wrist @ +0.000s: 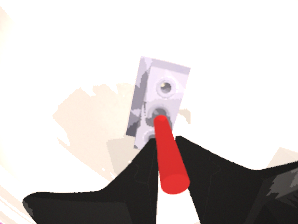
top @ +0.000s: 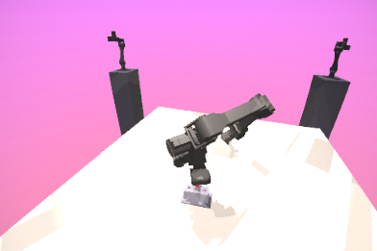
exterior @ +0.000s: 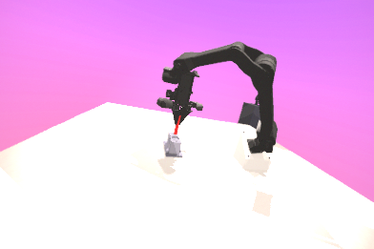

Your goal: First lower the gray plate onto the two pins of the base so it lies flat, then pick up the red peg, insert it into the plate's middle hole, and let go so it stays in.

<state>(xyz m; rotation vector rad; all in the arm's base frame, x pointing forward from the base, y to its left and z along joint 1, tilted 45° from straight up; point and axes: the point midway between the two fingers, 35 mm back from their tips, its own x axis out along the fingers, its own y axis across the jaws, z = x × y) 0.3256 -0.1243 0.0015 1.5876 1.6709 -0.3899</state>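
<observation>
Now: the gray plate 7 cm below my gripper tip. From my gripper tip the other things lie so: gray base (10 cm below); red peg (right at my gripper tip).
</observation>
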